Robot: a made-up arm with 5 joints. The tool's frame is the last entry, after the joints.
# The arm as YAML. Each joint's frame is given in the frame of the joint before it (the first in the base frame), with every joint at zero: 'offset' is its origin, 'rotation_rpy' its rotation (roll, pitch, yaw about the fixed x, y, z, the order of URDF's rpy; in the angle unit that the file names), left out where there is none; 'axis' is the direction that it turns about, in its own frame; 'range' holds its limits. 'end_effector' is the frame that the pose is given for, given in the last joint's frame.
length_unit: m
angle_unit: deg
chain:
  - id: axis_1
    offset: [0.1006, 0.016, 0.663]
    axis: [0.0, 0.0, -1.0]
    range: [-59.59, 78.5]
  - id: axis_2
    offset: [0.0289, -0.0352, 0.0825]
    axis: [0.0, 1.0, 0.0]
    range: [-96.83, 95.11]
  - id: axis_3
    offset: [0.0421, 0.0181, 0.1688]
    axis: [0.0, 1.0, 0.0]
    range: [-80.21, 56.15]
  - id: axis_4
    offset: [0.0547, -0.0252, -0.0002]
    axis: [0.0, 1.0, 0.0]
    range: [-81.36, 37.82]
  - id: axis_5
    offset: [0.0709, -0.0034, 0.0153]
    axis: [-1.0, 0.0, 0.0]
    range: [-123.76, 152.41]
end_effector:
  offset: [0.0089, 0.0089, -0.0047]
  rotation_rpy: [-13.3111, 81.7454, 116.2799]
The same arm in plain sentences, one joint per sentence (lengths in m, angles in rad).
The arm has five revolute joints in a row. What follows holds with every joint at zero, and every direction is one of the base frame's.
The first joint is mounted 0.1006 m along +x and 0.0160 m along +y and 0.6630 m along +z from the base frame's origin and turns about -z, from -1.0400 to 1.3701 rad.
The second joint is mounted 0.0289 m along +x and 0.0352 m along -y and 0.0825 m along +z from the first joint and turns about +y, from -1.6900 to 1.6600 rad.
The third joint is mounted 0.0421 m along +x and 0.0181 m along +y and 0.1688 m along +z from the second joint and turns about +y, from -1.3999 to 0.9800 rad.
The fourth joint is mounted 0.0547 m along +x and 0.0252 m along -y and 0.0002 m along -z from the third joint and turns about +y, from -1.4200 to 0.6601 rad.
The fifth joint is mounted 0.0709 m along +x and 0.0034 m along -y and 0.0153 m along +z from the fourth joint and turns about -x, from -2.1600 to 2.6601 rad.
The tool frame, which is the frame that the pose is given for, is mounted 0.0089 m along +x and 0.0089 m along +y and 0.0047 m along -z from the fifth joint; its axes are the base frame's turned by roll -0.2323, pitch 1.4267 and yaw 2.0295 rad (as in URDF: about the fixed x, then y, then z).

